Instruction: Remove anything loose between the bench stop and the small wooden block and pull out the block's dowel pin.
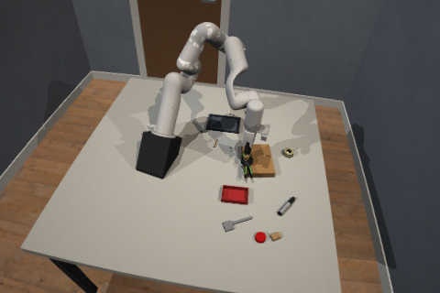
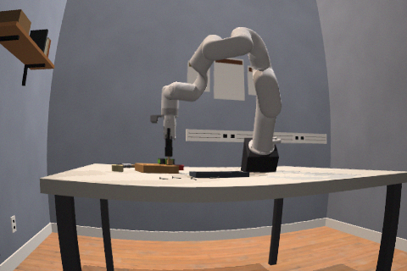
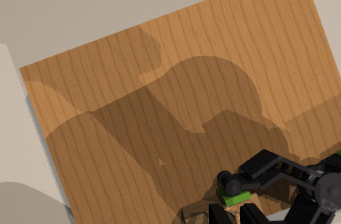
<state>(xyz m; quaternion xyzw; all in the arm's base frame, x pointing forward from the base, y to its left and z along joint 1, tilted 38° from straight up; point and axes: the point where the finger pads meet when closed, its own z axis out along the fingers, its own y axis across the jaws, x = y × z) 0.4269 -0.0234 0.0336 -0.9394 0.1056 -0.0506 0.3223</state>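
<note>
Now: the dowel pin 20 mm below my hand. From my hand the other things lie so: red tray: 40 mm behind, 230 mm to the right, 80 mm below; then small wooden block: 50 mm below; then loose dowel: 170 mm behind, 100 mm to the left, 80 mm below.
</note>
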